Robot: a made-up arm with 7 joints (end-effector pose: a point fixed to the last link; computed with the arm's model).
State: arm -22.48 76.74 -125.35 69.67 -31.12 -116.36 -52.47
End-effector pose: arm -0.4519 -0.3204 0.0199 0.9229 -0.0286 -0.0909 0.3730
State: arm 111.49 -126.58 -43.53 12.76 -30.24 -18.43 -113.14
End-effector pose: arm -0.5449 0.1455 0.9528 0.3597 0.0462 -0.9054 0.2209
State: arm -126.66 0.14 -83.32 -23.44 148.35 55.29 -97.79
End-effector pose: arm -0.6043 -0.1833 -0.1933 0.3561 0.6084 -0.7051 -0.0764
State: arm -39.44 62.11 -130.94 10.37 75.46 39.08 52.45
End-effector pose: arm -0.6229 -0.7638 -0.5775 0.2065 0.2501 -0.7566 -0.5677
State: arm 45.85 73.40 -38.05 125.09 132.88 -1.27 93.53
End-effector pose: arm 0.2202 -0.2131 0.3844 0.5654 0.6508 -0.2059 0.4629
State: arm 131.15 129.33 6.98 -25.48 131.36 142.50 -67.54
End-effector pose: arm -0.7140 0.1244 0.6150 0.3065 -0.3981 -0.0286 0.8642
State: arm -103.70 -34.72 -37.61 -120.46 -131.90 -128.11 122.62
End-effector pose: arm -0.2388 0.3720 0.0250 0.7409 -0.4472 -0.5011 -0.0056
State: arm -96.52 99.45 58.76 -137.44 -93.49 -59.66 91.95
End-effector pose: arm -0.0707 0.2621 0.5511 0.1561 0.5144 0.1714 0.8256
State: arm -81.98 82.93 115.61 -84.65 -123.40 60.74 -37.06
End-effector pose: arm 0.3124 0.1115 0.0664 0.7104 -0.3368 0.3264 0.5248
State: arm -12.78 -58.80 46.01 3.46 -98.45 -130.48 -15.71
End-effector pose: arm 0.0851 -0.4637 -0.0986 0.1428 -0.5161 0.7950 0.2849
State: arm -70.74 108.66 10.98 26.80 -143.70 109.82 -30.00
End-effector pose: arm -0.4085 -0.0177 -0.6210 0.0937 0.2739 0.9346 0.2069
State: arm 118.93 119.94 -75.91 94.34 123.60 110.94 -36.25
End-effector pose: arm 0.4054 0.0322 0.6264 0.2383 0.7511 -0.1550 0.5959
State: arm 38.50 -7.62 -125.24 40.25 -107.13 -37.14 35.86
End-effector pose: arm 0.3603 0.0049 0.3350 0.8428 -0.5022 0.1800 -0.0717
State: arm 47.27 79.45 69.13 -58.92 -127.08 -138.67 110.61
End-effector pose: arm 0.1545 0.0061 0.0287 0.6187 0.3496 0.6626 0.2366
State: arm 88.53 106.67 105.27 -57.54 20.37 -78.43 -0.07
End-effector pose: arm 0.1607 0.7866 0.1669 0.7801 0.0518 0.5762 0.2383
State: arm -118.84 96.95 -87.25 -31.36 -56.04 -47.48 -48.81
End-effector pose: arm 0.3563 0.2078 -0.1378 0.3215 0.9203 0.0422 0.2189
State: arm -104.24 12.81 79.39 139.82 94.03 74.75 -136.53
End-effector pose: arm 0.1216 -0.1925 -0.5982 0.4321 -0.7838 0.0600 0.4420
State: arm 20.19 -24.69 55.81 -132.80 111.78 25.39 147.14
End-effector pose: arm 0.1890 0.0036 0.3617 0.2066 -0.3272 -0.7597 0.5226
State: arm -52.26 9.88 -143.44 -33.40 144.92 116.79 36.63
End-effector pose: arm -0.5308 -0.2667 0.3150 0.4331 -0.5678 -0.5583 0.4222
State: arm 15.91 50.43 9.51 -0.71 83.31 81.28 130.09
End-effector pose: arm 0.0356 0.1787 -0.2431 0.2511 -0.2610 -0.3003 0.8824
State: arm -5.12 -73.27 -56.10 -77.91 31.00 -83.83 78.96
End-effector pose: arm -0.0386 -0.4253 -0.7458 0.3199 0.4624 0.8262 -0.0353
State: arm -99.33 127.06 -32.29 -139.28 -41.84 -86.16 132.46
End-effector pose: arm -0.1633 0.8451 -0.1056 0.4476 -0.3273 0.0506 0.8307
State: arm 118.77 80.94 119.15 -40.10 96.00 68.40 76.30
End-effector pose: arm -0.5031 0.7103 -0.1487 0.0722 -0.0821 -0.1676 -0.9798
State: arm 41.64 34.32 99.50 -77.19 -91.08 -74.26 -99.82
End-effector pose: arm 0.5151 0.1135 0.4636 0.5293 -0.8442 -0.0807 0.0257
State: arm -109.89 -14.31 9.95 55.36 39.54 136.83 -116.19
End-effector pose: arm 0.7145 0.4253 -0.1179 0.3326 -0.4912 -0.5003 -0.6307
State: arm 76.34 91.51 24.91 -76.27 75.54 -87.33 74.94
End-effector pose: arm -0.3990 -0.0079 -0.4497 0.1500 0.7540 -0.4045 -0.4953
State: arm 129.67 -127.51 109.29 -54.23 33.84 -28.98 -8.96
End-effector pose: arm -0.3213 1.1067 -0.2101 0.0034 -0.6502 -0.7265 0.2223
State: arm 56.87 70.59 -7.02 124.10 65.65 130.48 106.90
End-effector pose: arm -0.0322 -0.1662 -0.2071 0.4732 0.4273 -0.3761 -0.6724
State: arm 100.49 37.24 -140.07 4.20 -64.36 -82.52 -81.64
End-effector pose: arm -0.0088 0.1371 0.5746 0.6458 -0.6410 -0.2765 -0.3094
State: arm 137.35 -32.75 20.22 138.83 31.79 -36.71 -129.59
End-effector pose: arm 0.6713 0.5653 0.1479 0.0035 0.8438 0.3938 -0.3646
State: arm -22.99 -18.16 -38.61 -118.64 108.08 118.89 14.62
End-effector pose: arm 0.5489 -0.1617 -0.1540 0.3354 -0.6910 0.5903 -0.2482
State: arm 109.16 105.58 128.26 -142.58 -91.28 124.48 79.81
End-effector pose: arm -0.0982 0.3278 -0.0688 0.8516 0.1602 -0.4878 -0.1052
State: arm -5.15 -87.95 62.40 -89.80 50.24 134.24 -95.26
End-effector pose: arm 0.2148 -0.7714 0.6796 0.4288 0.1853 0.3393 0.8165
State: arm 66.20 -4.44 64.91 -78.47 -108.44 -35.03 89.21
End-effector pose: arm 0.1700 -0.4382 0.7869 0.7450 0.2002 -0.5320 -0.3490
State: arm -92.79 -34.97 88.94 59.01 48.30 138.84 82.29
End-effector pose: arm 0.3925 -0.6303 -0.2633 0.8891 -0.2311 -0.3525 0.1783
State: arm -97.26 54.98 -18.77 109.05 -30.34 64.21 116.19
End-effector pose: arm -0.2251 0.5696 0.3279 0.1218 0.7330 0.6413 0.1914
